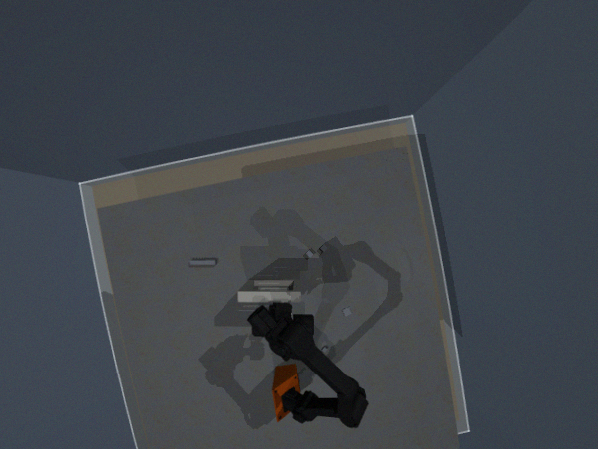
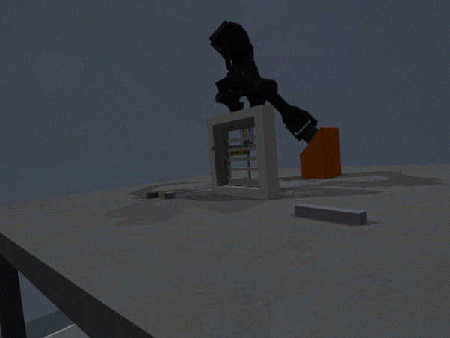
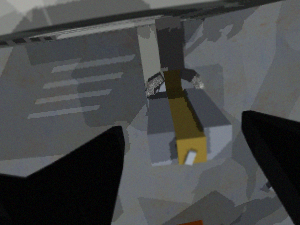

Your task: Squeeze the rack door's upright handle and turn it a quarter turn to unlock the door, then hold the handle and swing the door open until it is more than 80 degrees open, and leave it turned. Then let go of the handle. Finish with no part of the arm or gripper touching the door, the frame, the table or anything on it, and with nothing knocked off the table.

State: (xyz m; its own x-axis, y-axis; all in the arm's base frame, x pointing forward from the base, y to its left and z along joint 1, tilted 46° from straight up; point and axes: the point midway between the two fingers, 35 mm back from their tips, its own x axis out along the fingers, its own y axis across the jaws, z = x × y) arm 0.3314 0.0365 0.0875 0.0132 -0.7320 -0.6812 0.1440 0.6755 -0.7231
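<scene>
Right now my gripper tip is 5 cm above the handle and 1 cm past it. From my gripper tip the other things lie so: grey bar: 31 cm to the left, 20 cm ahead, 16 cm below.
</scene>
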